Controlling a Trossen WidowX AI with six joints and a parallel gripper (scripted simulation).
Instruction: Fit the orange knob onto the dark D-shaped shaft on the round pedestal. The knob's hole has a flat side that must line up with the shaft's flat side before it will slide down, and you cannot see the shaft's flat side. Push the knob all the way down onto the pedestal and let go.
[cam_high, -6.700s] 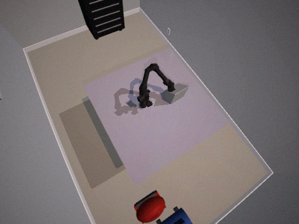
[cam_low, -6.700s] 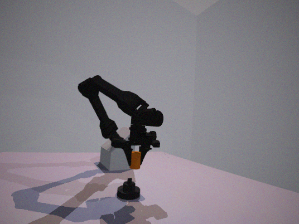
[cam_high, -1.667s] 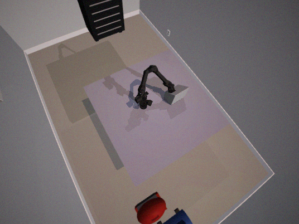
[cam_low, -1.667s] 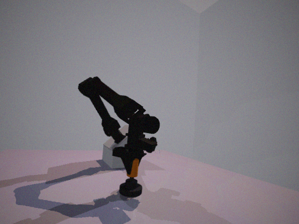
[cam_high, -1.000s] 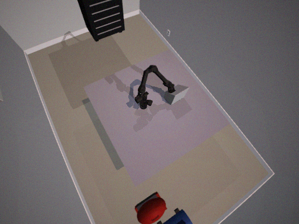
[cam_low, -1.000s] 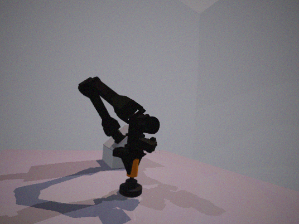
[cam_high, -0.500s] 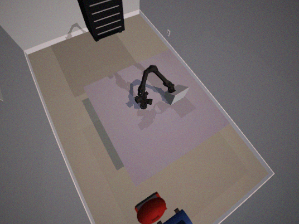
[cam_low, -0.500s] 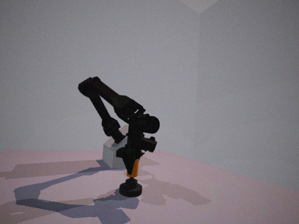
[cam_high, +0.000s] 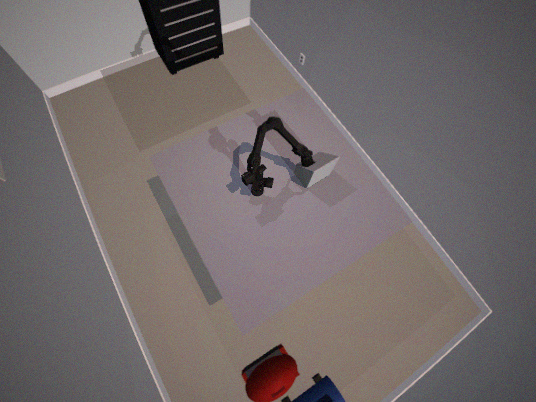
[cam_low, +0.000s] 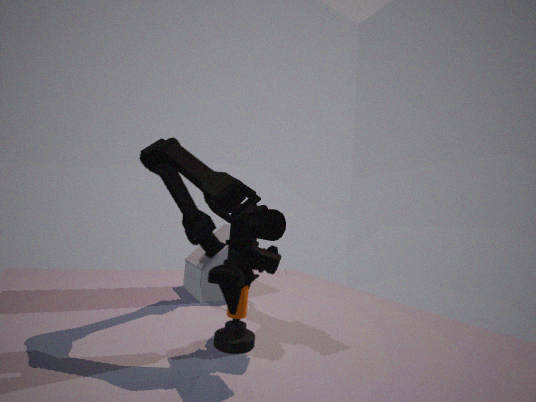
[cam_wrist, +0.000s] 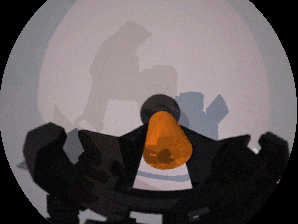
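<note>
My gripper tip is 2 cm below the orange knob. Also, from my gripper tip: dark round pedestal 4 cm below.
</note>
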